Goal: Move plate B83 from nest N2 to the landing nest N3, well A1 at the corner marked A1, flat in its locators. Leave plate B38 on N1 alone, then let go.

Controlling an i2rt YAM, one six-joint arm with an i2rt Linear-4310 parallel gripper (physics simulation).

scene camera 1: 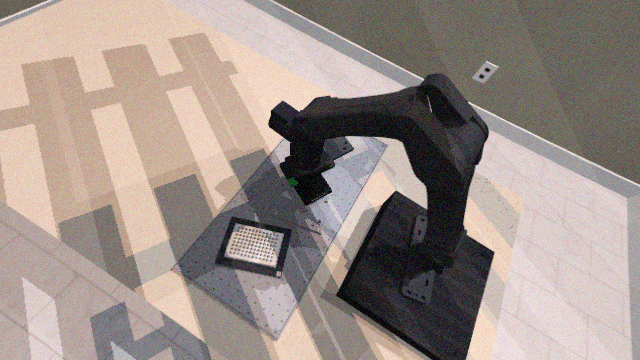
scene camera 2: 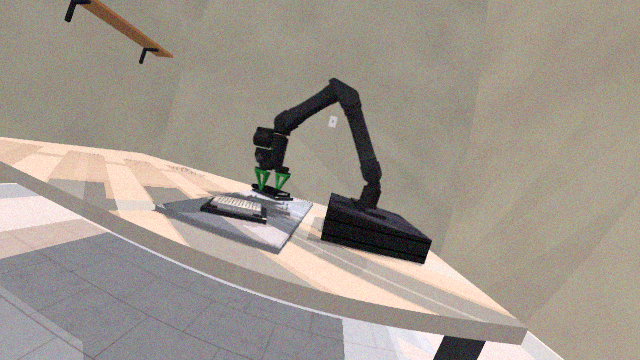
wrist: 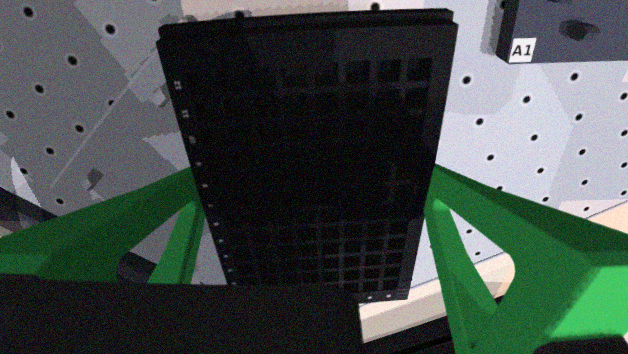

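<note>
My gripper [scene camera 1: 311,176] [scene camera 2: 269,187] [wrist: 314,177], with green fingers, is shut on the long sides of black well plate B83 [scene camera 1: 314,191] [scene camera 2: 273,191] [wrist: 307,132]. It holds the plate level, low over the perforated breadboard [scene camera 1: 268,300] [scene camera 2: 268,232] [wrist: 549,145]. The dark nest N3 [scene camera 1: 342,145] [wrist: 567,26] lies just beyond the plate at the board's far end. Its white A1 label [wrist: 522,49] shows at the top right of the wrist view. White plate B38 [scene camera 1: 255,245] [scene camera 2: 236,204] sits flat in black nest N1 [scene camera 1: 223,257] at the near end.
The arm's black base block [scene camera 1: 402,277] [scene camera 2: 376,228] stands right of the breadboard. Small locator pins [scene camera 1: 313,222] stick up from the board between the nests. A wooden wall shelf [scene camera 2: 125,28] hangs far off at the upper left.
</note>
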